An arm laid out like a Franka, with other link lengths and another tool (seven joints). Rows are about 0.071 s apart.
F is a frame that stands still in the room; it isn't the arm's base.
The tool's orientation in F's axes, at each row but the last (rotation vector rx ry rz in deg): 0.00, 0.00, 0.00; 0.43, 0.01, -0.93; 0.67, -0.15, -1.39; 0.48, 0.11, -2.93; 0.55, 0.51, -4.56; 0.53, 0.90, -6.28
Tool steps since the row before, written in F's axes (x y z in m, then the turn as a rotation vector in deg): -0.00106, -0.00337, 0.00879, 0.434, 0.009, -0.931; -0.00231, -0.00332, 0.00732, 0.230, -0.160, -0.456; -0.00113, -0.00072, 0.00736, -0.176, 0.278, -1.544; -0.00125, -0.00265, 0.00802, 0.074, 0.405, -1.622; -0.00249, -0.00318, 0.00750, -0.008, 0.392, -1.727; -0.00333, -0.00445, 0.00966, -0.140, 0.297, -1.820
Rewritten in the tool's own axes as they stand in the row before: -0.00106, -0.00337, 0.00879, 0.434, 0.009, -0.931; -0.00226, -0.00330, 0.00734, 0.233, -0.160, -0.455; -0.00109, -0.00066, 0.00737, -0.187, 0.256, -1.547; -0.00113, -0.00264, 0.00804, 0.057, 0.395, -1.625; -0.00230, -0.00330, 0.00751, -0.023, 0.374, -1.731; -0.00298, -0.00471, 0.00965, -0.142, 0.265, -1.825
